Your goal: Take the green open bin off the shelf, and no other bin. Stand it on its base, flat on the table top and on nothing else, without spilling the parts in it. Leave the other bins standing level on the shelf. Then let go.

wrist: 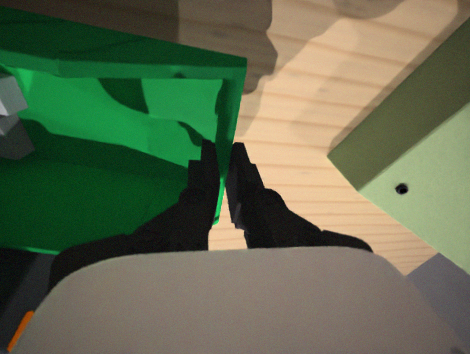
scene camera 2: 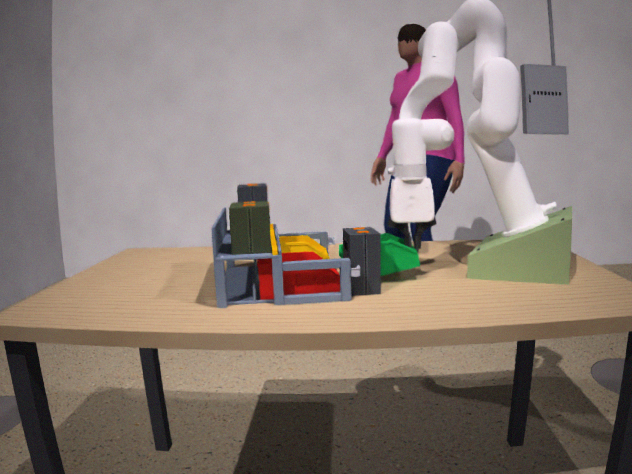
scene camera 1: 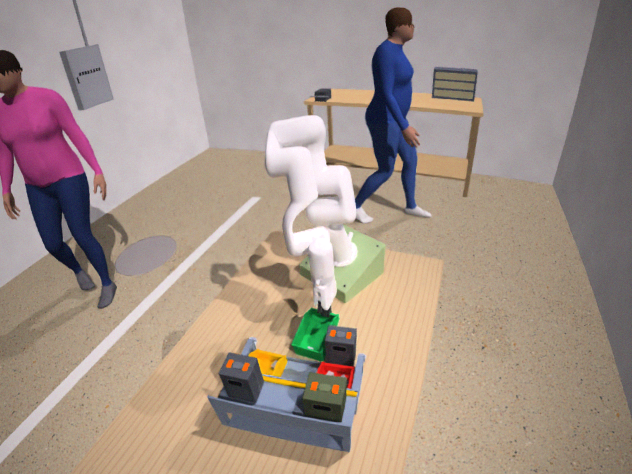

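Pixels of known places: gripper, fingertip midpoint: (wrist: 219,161) (scene camera 2: 412,252) (scene camera 1: 326,314); arm's base, origin of the base link: (scene camera 2: 525,228) (scene camera 1: 342,254).
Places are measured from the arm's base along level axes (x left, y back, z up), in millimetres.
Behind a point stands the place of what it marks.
Note:
The green open bin (scene camera 1: 312,334) {z -84, x 39, y -362 mm} (scene camera 2: 398,257) {z -46, x 107, y -324 mm} (wrist: 100,200) {z -51, x 107, y -362 mm} is off the shelf, between the shelf and the robot base. My gripper (scene camera 1: 323,312) {z -44, x 59, y -289 mm} (scene camera 2: 414,247) {z -44, x 59, y -289 mm} (wrist: 219,161) {z -44, x 59, y -289 mm} is shut on its end wall nearest the base. In scene camera 2 the bin is low over the table, its underside looks slightly slanted, and a shadow lies below; whether it touches the table is unclear. Grey parts (wrist: 10,95) {z -87, x 58, y -414 mm} lie inside at the far end. The yellow bin (scene camera 1: 265,362) {z -96, x -56, y -526 mm} (scene camera 2: 301,244) {z -30, x 21, y -556 mm} and red bin (scene camera 1: 334,368) {z -83, x 167, y -461 mm} (scene camera 2: 306,278) {z -60, x 243, y -512 mm} are on the shelf (scene camera 1: 280,423) {z 3, x 136, y -727 mm} (scene camera 2: 277,280) {z -54, x 284, y -564 mm}.
A dark case (scene camera 1: 340,349) {z -8, x 178, y -435 mm} (scene camera 2: 361,265) {z -41, x 212, y -402 mm} stands on the table top (scene camera 1: 398,326) {z -105, x 301, y -195 mm} (scene camera 2: 153,316) {z -105, x 379, y -797 mm}, close beside the green bin. Another dark case (scene camera 1: 239,380) {z 108, x 20, y -710 mm} and an olive case (scene camera 1: 325,400) {z 92, x 237, y -660 mm} (scene camera 2: 249,228) {z 48, x 268, y -619 mm} stand on the shelf's upper part. The green robot base (scene camera 1: 357,270) {z -11, x 89, y -61 mm} (scene camera 2: 520,255) {z -44, x 121, y -43 mm} is behind the gripper.

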